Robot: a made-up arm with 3 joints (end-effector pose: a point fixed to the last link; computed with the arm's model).
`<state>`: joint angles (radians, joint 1 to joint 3).
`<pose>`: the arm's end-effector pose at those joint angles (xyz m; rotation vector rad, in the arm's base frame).
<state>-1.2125 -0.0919 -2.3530</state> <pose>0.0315 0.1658 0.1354 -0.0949 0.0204 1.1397</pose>
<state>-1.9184 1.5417 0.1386</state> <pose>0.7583 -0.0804 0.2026 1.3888 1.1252 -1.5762</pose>
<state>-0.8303 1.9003 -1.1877</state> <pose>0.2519 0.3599 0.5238 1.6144 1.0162 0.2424</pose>
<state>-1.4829 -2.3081 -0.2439</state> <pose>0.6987 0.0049 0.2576 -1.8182 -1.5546 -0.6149</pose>
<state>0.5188 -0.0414 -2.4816</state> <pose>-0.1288 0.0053 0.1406 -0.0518 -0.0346 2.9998</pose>
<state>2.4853 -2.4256 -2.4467</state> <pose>-0.0660 -0.0415 0.2972 -0.0486 2.5192 -0.5895</pose>
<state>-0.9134 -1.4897 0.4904</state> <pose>0.6081 0.4176 0.4037 -0.3352 -1.5612 -1.1182</pose>
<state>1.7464 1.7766 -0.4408</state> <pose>-0.6192 -0.2656 0.4057 -1.2577 1.6448 1.4949</pose>
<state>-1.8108 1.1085 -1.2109</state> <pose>0.4768 0.1788 0.4298 1.1218 0.0673 -0.5365</pose>
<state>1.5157 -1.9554 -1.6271</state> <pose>-0.2708 0.1243 0.0681 0.1450 2.6005 -1.7556</pose>
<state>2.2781 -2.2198 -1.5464</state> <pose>-0.3318 -0.0801 0.1166 -0.9211 2.4043 -1.2047</pose>
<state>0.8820 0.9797 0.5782</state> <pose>-0.5994 0.4189 0.0274 -0.6558 0.7326 0.2790</pose>
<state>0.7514 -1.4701 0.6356</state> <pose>-0.4575 0.5614 0.4499 0.9402 -1.1311 0.0941</pose>
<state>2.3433 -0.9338 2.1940</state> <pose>-0.3794 -0.0083 0.5250 0.7161 0.6006 0.1383</pose>
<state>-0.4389 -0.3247 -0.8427</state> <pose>0.0000 0.6014 0.0764 -0.1954 -0.2620 0.4002</pose>
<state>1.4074 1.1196 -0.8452</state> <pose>-0.5805 -0.1788 0.4028 -0.3790 1.3124 1.9680</pose>
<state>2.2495 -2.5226 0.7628</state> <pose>-0.4081 -0.6164 0.4819 2.6229 -0.1698 0.5688</pose>
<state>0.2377 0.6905 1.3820</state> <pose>0.0315 0.5769 -0.0914 -0.5274 0.5023 -1.0964</pose>
